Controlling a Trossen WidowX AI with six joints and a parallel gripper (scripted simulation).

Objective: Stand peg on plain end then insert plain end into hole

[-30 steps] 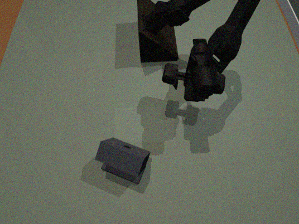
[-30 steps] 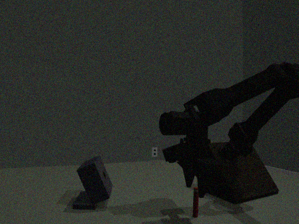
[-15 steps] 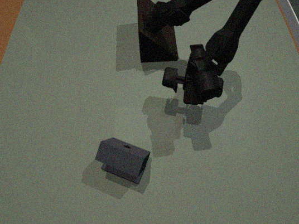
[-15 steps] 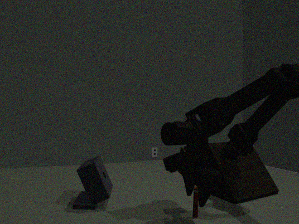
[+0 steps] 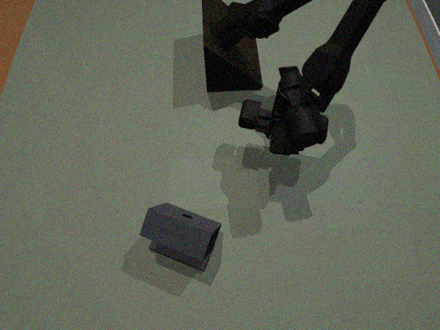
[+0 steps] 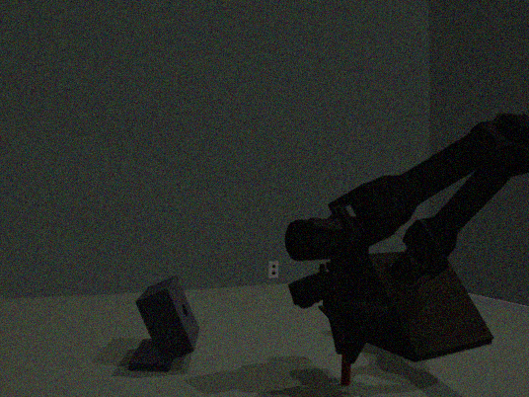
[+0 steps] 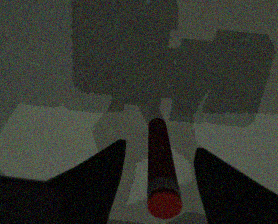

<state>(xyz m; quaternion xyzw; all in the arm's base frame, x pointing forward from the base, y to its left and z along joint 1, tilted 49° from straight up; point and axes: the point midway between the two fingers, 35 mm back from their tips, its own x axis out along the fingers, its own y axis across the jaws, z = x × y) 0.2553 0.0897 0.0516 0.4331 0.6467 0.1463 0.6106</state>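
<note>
Right now my gripper tip is 24 cm to the left of the sloped panel, 18 cm short of it and 3 cm below it. From my gripper tip the other things lie so: red peg (2 cm above).
</note>
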